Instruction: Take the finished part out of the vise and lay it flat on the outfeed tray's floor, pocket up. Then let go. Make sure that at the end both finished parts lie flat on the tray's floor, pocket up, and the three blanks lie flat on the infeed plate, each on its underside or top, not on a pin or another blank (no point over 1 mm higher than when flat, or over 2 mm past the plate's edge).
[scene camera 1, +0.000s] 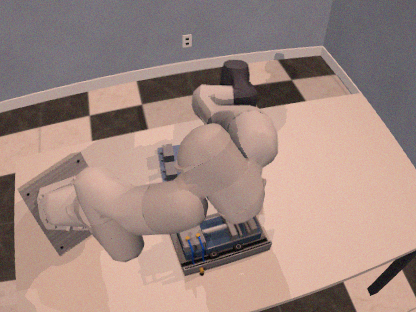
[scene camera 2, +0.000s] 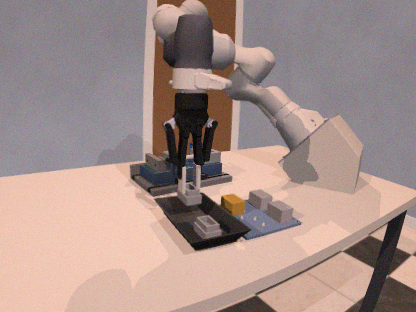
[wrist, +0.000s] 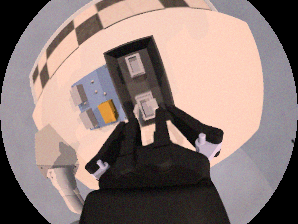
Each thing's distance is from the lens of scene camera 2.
gripper (scene camera 2: 189, 190): 76 cm
blue vise (scene camera 2: 149, 174): 97 cm
